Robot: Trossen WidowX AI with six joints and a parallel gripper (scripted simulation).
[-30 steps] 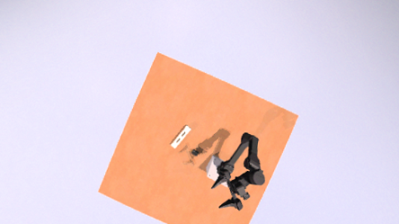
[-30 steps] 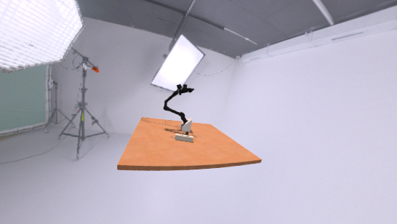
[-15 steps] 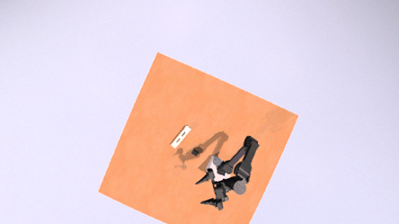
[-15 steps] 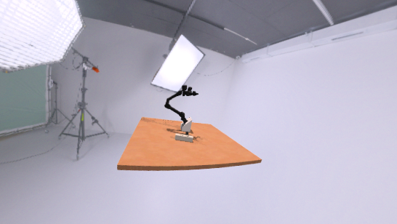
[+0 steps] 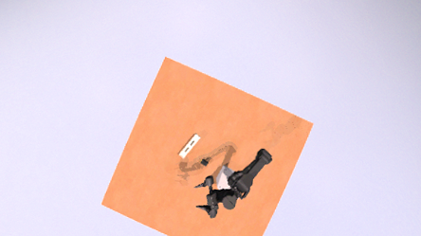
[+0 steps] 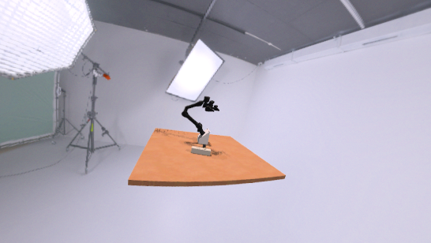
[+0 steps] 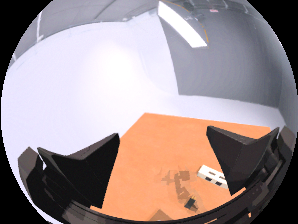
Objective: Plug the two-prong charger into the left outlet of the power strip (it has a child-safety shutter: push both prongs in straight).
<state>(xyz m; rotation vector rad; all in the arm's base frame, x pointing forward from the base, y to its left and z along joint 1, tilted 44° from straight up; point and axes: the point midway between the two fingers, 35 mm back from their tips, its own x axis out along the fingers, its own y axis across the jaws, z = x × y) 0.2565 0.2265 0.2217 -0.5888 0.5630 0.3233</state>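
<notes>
My gripper tip is 70 mm to the left of the grey charger and 440 mm above it.
</notes>
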